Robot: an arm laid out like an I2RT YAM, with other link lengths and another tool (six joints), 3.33 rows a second.
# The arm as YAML. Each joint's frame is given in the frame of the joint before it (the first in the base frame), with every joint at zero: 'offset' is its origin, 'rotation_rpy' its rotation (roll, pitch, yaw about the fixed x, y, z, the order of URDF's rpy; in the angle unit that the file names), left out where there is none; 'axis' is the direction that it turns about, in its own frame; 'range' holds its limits. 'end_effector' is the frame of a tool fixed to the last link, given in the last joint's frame.
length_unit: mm
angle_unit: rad
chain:
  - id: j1
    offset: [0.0, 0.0, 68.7]
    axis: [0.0, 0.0, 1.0]
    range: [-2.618, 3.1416]
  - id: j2
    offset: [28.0, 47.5, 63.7]
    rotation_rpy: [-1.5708, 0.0, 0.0]
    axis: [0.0, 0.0, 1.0]
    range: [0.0, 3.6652]
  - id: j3
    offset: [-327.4, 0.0, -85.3]
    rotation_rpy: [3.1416, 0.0, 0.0]
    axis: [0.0, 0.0, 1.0]
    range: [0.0, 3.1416]
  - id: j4
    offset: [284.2, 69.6, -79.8]
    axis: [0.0, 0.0, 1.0]
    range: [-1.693, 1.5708]
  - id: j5
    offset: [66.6, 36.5, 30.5]
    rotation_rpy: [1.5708, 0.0, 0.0]
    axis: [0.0, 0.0, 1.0]
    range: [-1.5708, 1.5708]
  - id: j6
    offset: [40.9, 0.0, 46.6]
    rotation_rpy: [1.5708, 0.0, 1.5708]
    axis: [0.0, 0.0, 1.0]
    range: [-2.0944, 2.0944]
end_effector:
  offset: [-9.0, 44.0, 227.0]
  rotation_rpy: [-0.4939, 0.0, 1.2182]
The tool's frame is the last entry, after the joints.
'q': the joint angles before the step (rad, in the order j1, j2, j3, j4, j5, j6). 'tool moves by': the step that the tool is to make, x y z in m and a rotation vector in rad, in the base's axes. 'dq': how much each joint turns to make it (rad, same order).
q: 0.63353 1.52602 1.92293 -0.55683 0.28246 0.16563
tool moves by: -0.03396 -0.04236 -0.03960 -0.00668 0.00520 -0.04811
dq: -0.00689 -0.20538 -0.31684 0.10193 0.04105 0.00467
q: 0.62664 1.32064 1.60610 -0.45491 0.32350 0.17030
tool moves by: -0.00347 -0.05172 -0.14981 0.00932 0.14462 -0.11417
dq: -0.08760 -0.13970 -0.47817 0.19200 0.00495 0.09621
